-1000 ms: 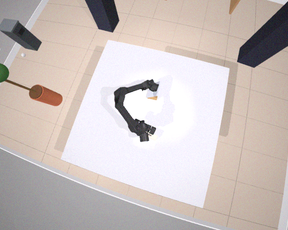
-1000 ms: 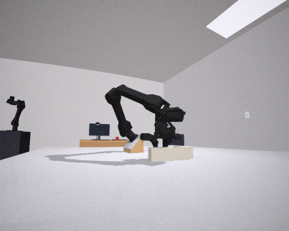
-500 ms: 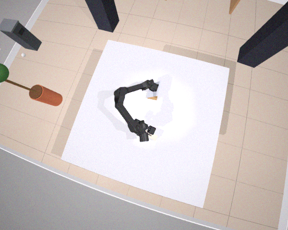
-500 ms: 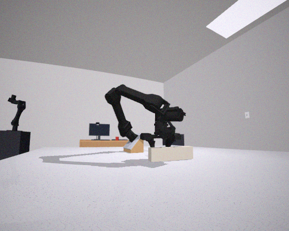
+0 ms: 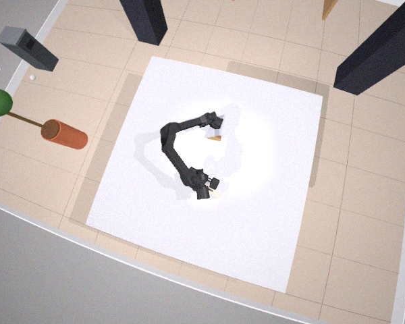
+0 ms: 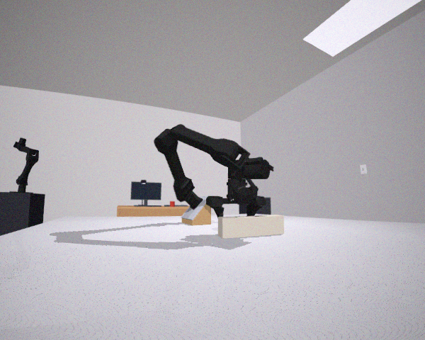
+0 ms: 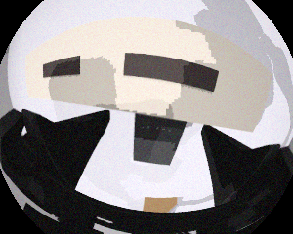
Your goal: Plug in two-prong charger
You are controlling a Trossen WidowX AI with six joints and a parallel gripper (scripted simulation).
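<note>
My gripper tip is now 20 mm short of the black two-prong charger and 10 mm below it.
</note>
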